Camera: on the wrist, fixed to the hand. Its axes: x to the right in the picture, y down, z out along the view.
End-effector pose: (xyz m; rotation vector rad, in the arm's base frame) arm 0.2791 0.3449 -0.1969 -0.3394 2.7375 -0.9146
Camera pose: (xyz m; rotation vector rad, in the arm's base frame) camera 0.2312 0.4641 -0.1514 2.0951 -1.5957 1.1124
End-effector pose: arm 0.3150 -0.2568 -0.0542 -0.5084 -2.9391 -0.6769
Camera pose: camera 0.3362 -0.2455 0.0800 -1.6737 2.4034 0.3103
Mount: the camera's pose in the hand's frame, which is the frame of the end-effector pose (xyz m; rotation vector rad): 0.0040 0.0718 -0.1158 0.1914 0.0325 -1.5650
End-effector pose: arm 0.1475 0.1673 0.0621 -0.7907 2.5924 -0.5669
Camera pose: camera 0.0601 0.2504 0.1256 2.5961 -1.3707 1.1167
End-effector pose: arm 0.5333 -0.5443 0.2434 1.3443 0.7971 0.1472
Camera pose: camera 0.4926 -0.4300 0.3055 0.5688 1.6897 -1.1507
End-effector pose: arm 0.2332 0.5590 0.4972 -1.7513 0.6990 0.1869
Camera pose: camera 0.1709 0.4406 0.4713 -1.6502 -0.7207 -0.9347
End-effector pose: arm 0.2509 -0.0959 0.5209 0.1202 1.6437 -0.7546
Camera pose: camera 0.1863 0.0204 0.4911 -1.1467 1.4643 -2.0408
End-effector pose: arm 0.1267 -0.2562 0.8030 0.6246 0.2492 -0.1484
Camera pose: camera 0.1243 -0.1301 0.7514 0.4945 0.7213 -1.6798
